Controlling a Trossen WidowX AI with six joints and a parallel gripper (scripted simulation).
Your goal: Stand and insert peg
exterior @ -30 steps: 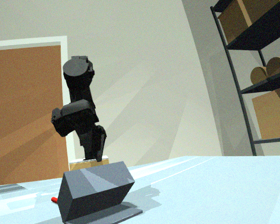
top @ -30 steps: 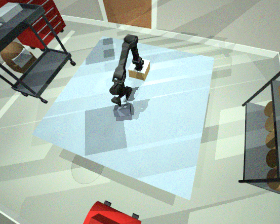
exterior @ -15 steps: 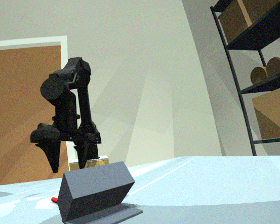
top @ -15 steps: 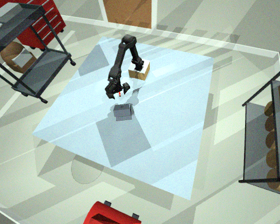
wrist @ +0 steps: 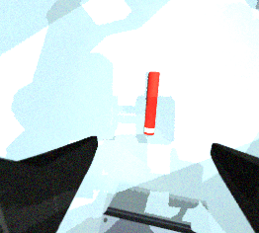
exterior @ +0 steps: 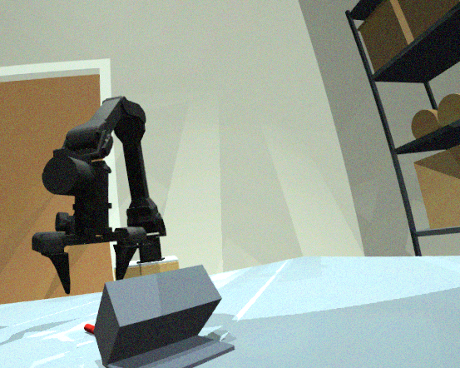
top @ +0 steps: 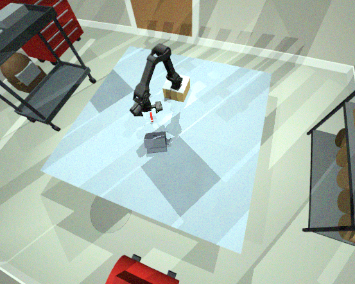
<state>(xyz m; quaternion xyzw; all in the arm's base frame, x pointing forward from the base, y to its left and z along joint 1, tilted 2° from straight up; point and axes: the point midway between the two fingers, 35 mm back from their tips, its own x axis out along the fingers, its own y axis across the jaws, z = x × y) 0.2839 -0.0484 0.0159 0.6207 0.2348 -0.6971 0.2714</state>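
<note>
The red peg lies 7 cm below my gripper tip, 1 cm to the right of it and 1 cm behind it. The rest, counted from my gripper tip: grey sloped panel (13 cm ahead, 12 cm to the left, 3 cm below).
</note>
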